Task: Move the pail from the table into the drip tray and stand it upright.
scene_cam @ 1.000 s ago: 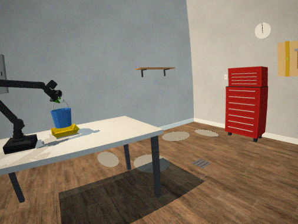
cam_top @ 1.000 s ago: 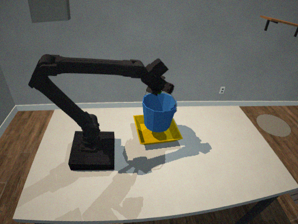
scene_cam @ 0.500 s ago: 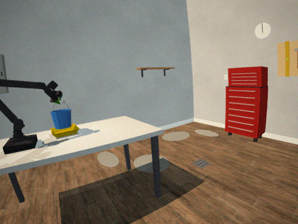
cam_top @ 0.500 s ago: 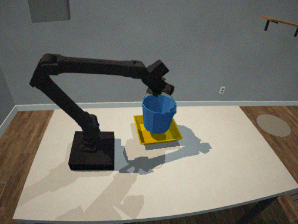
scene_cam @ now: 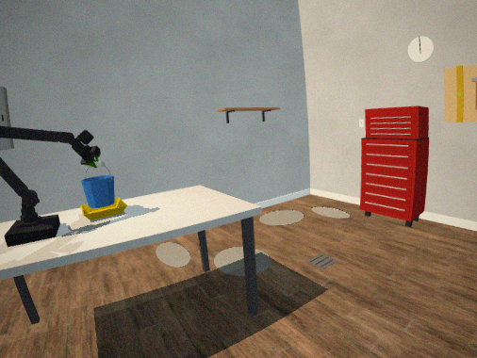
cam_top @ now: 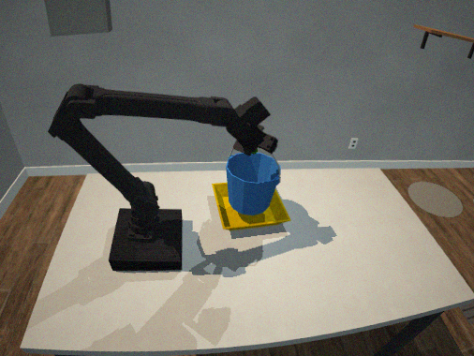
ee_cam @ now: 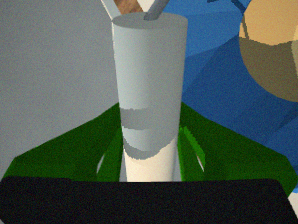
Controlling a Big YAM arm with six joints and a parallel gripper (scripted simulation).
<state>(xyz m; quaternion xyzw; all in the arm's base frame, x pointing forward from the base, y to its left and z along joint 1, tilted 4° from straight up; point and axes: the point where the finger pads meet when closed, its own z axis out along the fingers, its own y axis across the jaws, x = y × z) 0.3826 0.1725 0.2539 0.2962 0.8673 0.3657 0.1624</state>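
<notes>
Right now the blue pail is 10 mm to the right of my hand and 100 mm below it. From my hand the other things lie so: yellow drip tray (290 mm below); then pail handle (10 mm to the right, 30 mm below).
</notes>
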